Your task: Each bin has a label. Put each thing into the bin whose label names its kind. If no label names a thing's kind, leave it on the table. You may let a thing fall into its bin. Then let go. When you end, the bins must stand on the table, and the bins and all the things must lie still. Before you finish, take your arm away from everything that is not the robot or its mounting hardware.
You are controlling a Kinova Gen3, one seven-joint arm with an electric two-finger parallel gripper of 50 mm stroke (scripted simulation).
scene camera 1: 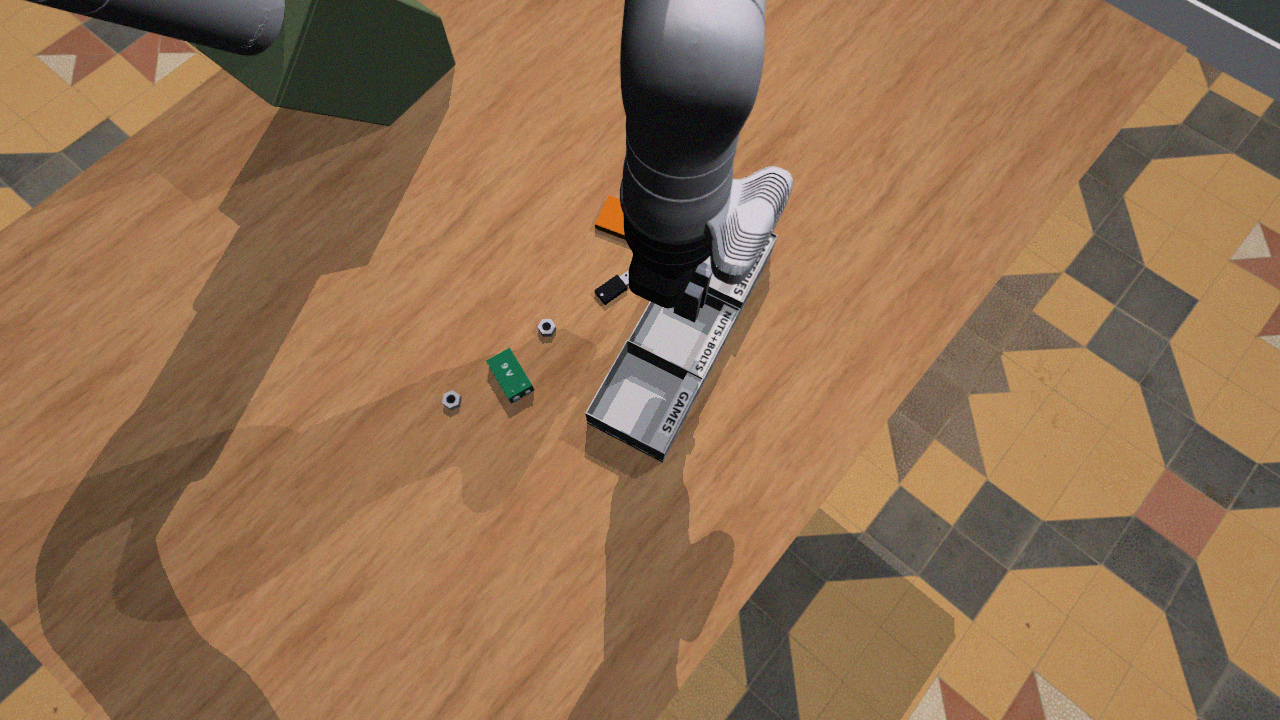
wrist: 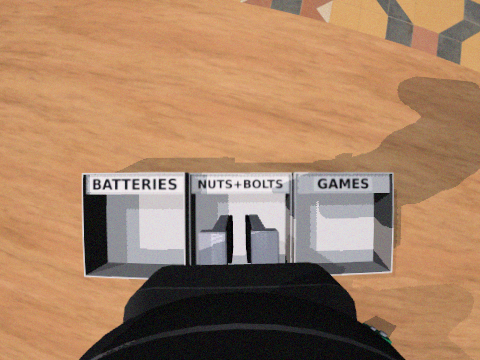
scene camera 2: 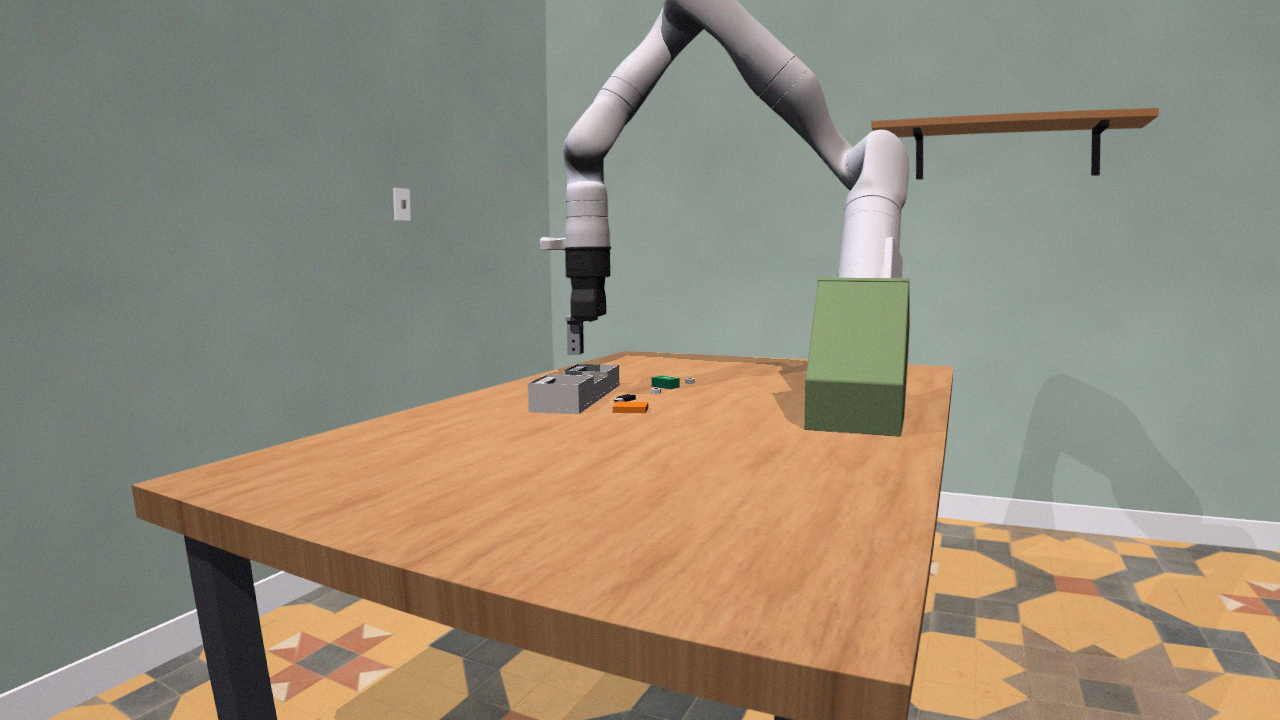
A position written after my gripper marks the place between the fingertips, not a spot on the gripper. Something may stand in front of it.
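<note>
My gripper [scene camera 1: 689, 307], [scene camera 2: 575, 353], [wrist: 239, 231]. Green 9 V battery [scene camera 1: 505, 367]. Flat orange box [scene camera 1: 611, 218].
</note>
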